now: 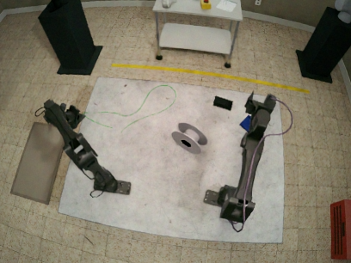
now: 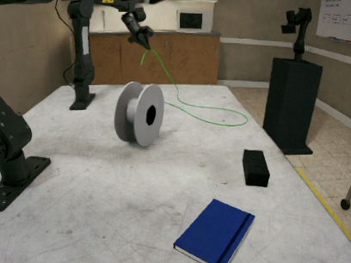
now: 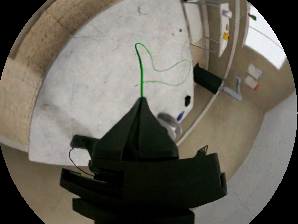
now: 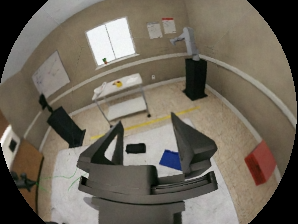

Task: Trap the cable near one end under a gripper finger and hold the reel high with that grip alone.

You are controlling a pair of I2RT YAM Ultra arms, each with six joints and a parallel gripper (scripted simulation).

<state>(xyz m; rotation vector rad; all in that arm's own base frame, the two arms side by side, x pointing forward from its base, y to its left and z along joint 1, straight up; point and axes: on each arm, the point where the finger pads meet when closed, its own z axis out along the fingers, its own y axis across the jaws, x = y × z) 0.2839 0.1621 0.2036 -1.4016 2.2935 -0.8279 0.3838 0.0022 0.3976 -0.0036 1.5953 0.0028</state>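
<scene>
The grey reel is 90 mm behind my right hand, 280 mm to the left of it and 310 mm below it. The rest, counted from my right hand: black block (190 mm ahead, 110 mm to the left, 380 mm below); then blue notebook (60 mm ahead, 80 mm to the right, 390 mm below).
</scene>
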